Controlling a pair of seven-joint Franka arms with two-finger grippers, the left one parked.
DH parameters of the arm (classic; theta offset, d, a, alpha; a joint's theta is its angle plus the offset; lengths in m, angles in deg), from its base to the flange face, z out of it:
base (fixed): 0 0 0 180
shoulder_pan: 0 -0.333 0 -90
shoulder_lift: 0 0 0 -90
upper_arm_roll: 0 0.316 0.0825 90
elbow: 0 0 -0.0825 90
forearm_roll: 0 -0.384 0 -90
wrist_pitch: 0 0 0.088 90
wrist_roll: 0 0.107 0 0
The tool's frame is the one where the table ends.
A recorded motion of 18 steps. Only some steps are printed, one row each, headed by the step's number.
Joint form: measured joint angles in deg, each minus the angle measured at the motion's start. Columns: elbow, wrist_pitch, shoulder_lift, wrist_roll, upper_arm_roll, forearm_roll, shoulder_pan.
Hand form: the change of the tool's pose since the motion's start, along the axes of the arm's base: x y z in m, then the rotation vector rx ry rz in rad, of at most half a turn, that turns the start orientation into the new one. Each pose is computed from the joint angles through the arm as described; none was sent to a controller.
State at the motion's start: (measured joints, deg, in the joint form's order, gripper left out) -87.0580 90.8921 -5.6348 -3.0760 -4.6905 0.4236 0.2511
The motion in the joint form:
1: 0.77 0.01 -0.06 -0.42 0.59 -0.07 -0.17
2: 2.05 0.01 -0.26 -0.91 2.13 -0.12 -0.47
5: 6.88 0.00 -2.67 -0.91 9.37 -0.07 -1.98
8: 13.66 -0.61 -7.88 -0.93 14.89 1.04 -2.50
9: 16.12 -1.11 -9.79 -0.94 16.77 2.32 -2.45
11: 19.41 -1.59 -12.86 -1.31 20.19 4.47 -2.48
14: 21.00 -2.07 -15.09 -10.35 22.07 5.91 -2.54
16: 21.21 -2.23 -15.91 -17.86 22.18 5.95 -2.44
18: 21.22 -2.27 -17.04 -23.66 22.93 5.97 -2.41
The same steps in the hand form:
1: 0.0015 0.0076 0.0057 0.0013 -0.0125 0.0206
2: 0.0042 0.0257 0.0141 0.0038 -0.0313 0.0612
5: 0.0149 0.1114 0.0292 0.0219 -0.0734 0.2125
8: 0.0321 0.1664 0.0301 0.0370 -0.0917 0.3124
9: 0.0378 0.1800 0.0296 0.0305 -0.0947 0.3405
11: 0.0453 0.2055 0.0241 0.0247 -0.0954 0.3982
14: 0.0512 0.2189 0.0131 0.0186 -0.0789 0.5836
16: 0.0548 0.2185 0.0055 0.0217 -0.0648 0.7142
18: 0.0580 0.2248 -0.0065 0.0333 -0.0461 0.8265

